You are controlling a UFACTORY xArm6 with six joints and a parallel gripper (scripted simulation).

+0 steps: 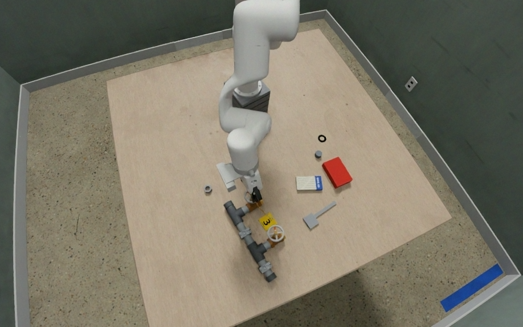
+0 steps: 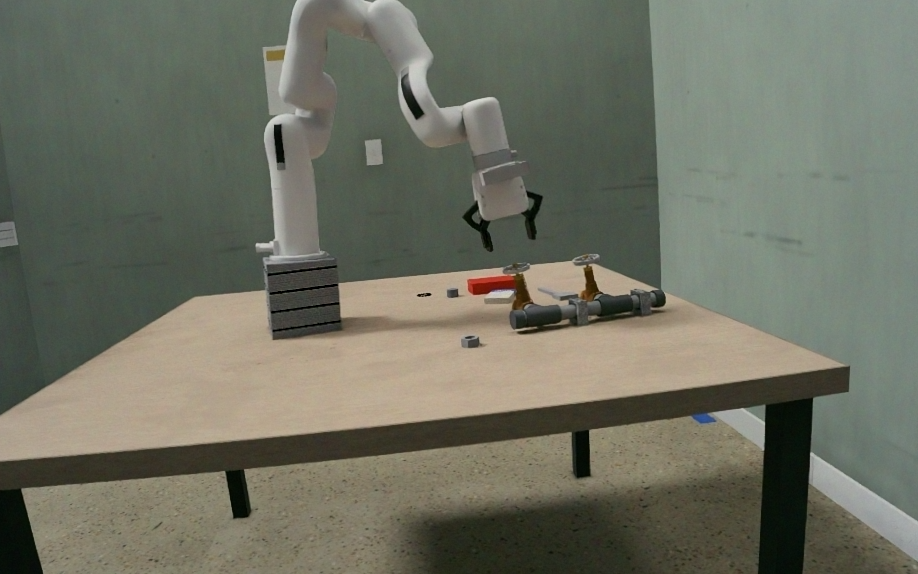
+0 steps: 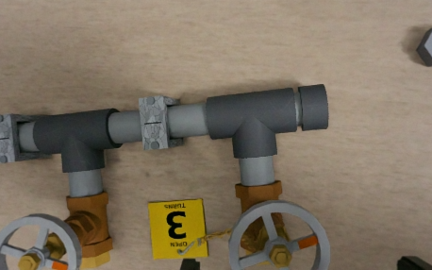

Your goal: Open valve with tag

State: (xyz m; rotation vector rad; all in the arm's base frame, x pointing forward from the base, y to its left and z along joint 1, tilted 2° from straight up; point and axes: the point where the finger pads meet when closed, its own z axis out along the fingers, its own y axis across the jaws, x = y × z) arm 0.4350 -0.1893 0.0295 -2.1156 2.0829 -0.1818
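The yellow tag is 10 cm ahead of my hand, 4 cm to the left of it and 17 cm below it. From my hand the other things lie so: grey scraper (17 cm ahead, 22 cm to the left, 17 cm below); white card (4 cm ahead, 26 cm to the left, 16 cm below); red block (5 cm ahead, 40 cm to the left, 16 cm below).
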